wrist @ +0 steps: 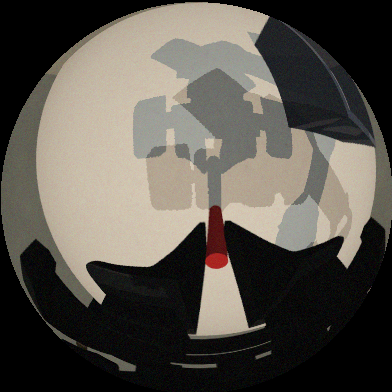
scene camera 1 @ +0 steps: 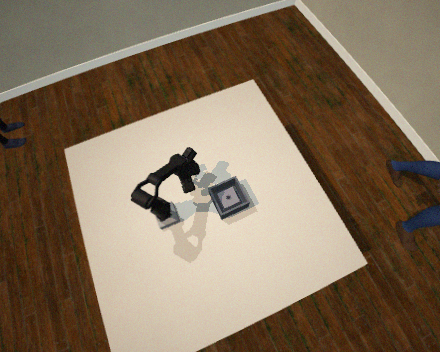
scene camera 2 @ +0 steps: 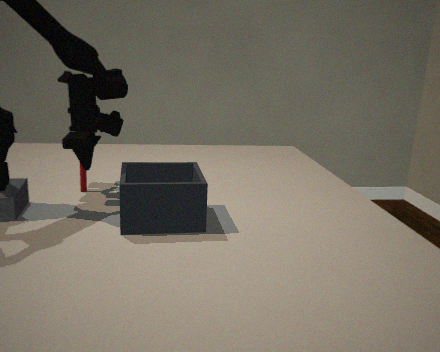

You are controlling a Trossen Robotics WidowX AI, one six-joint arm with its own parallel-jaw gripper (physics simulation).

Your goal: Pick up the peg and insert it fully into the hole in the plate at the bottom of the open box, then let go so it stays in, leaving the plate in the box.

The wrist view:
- my gripper: 214,226
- red peg: 216,253
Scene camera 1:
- dark open box: 233,182
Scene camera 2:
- my gripper: 87,168
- dark open box: 155,197
